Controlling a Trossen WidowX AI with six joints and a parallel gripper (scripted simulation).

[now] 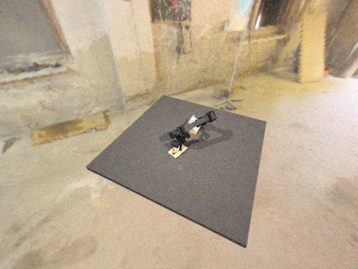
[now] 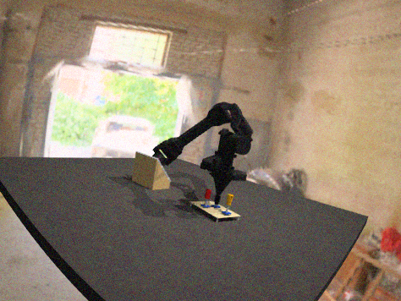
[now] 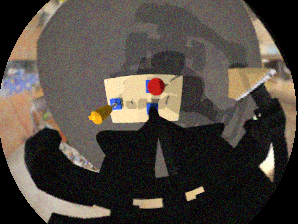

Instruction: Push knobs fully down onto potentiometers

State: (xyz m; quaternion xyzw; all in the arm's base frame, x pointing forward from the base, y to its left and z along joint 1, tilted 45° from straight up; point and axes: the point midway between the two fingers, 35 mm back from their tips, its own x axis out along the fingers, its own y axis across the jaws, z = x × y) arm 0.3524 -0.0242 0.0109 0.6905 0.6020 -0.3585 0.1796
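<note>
The black knob is 1 cm below my gripper tip. Round my gripper tip: yellow knob: 7 cm ahead, 3 cm to the right, 1 cm above.
</note>
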